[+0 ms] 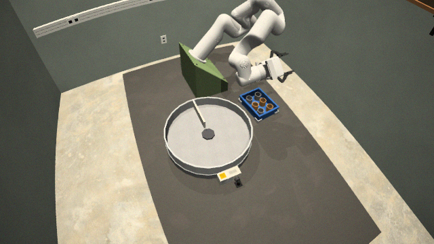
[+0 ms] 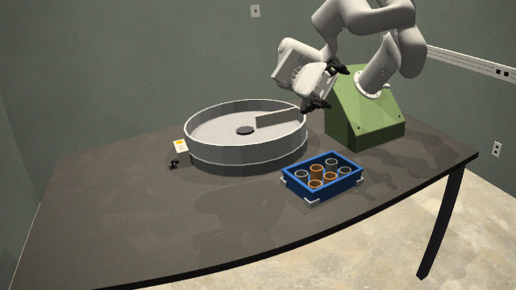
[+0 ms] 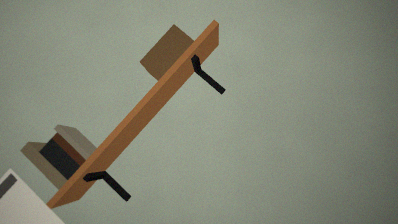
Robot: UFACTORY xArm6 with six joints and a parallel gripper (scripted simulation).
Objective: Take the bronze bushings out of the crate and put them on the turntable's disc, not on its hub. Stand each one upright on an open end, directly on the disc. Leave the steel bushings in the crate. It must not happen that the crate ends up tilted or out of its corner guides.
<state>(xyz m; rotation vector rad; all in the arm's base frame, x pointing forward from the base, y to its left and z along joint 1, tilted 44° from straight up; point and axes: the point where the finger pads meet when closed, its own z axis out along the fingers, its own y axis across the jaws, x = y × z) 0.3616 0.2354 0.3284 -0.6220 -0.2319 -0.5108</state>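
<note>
My gripper is now 20 mm past the blue crate, 120 mm to the left of it and 300 mm above it. Round my hand: grey turntable disc (120 mm ahead, 450 mm to the right, 270 mm below).
</note>
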